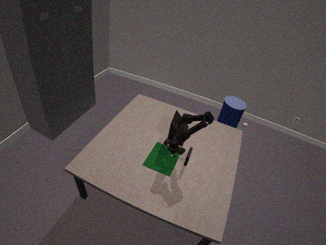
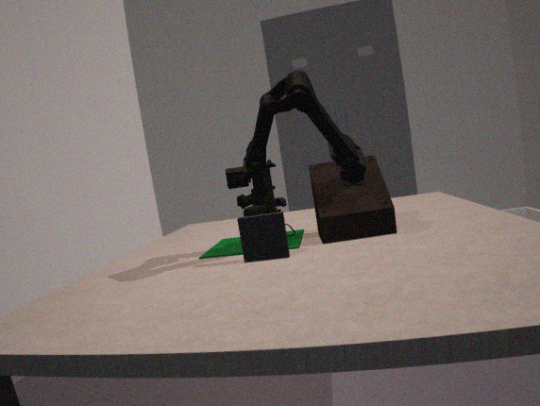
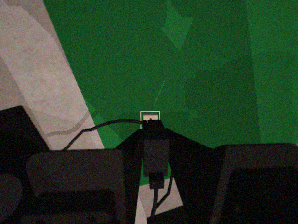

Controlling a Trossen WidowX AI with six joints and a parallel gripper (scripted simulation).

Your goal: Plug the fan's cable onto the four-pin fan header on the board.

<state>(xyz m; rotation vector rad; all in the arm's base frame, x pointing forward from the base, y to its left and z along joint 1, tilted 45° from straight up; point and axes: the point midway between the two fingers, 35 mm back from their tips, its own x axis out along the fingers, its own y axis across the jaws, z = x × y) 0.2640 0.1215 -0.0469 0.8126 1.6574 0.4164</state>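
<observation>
Right now my gripper tip is 4 cm above the pale four-pin header and 1 cm past it. Also, from my gripper tip: dark fan plug: 1 cm behind, 1 cm above; then dark fan: 13 cm to the left, 2 cm above; then green board: 6 cm to the right, 6 cm ahead, 5 cm below.
</observation>
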